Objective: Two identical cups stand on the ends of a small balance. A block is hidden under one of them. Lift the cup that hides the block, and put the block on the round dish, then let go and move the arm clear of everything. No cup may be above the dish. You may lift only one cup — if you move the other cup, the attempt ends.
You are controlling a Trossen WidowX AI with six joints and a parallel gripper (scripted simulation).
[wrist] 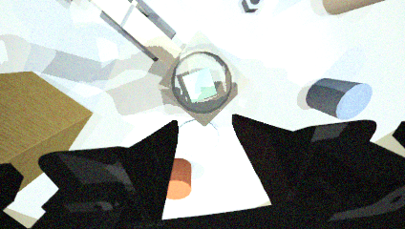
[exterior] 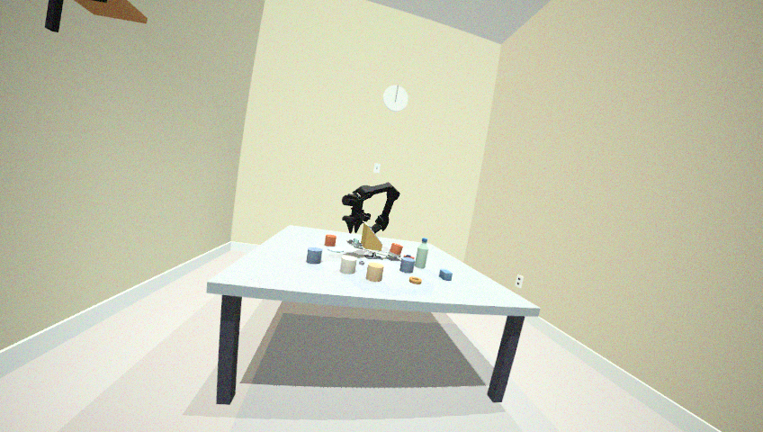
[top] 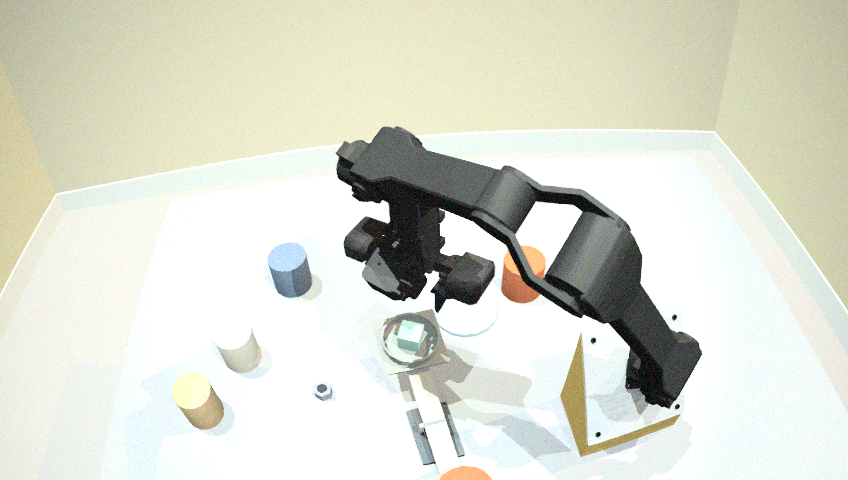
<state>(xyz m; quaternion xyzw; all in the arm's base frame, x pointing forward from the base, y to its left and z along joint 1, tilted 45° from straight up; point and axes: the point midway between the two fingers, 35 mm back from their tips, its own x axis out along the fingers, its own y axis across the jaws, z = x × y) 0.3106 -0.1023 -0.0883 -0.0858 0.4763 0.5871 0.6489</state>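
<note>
Now: the small green block 20 mm ahead of my gripper tip, 20 mm to the left of it and 40 mm below it. The rest, counted from my gripper tip: small grey nut 150 mm ahead, 70 mm to the left, 120 mm below; then round dish 70 mm behind, 90 mm to the right, 130 mm below; then small balance 10 mm behind, 140 mm to the left, 90 mm below.
</note>
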